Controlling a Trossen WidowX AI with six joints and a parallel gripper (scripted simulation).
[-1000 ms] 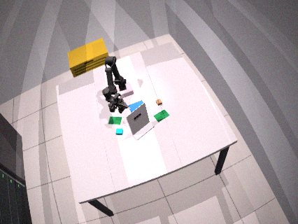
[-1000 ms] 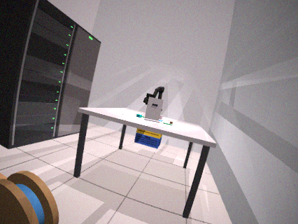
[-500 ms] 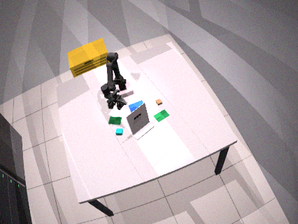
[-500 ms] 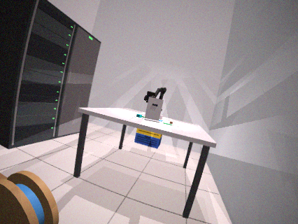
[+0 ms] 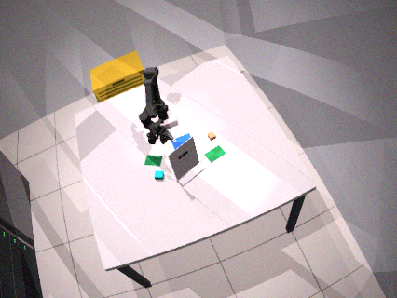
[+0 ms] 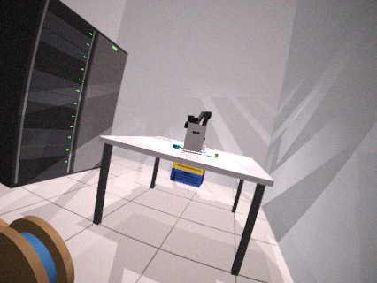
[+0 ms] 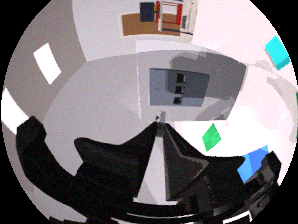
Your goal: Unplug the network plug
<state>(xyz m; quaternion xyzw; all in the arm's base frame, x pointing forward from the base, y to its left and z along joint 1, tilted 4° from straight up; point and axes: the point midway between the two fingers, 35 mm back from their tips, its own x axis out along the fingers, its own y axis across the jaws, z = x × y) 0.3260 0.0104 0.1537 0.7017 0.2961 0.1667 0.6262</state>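
Now: the blue flat patch 13 cm behind my gripper tip, 4 cm to the left of it and 22 cm below it. Also, from my gripper tip: upright grey panel: 9 cm ahead, 3 cm to the left, 11 cm below; orange block: 11 cm behind, 22 cm to the left, 21 cm below; teal block: 6 cm ahead, 14 cm to the right, 21 cm below.
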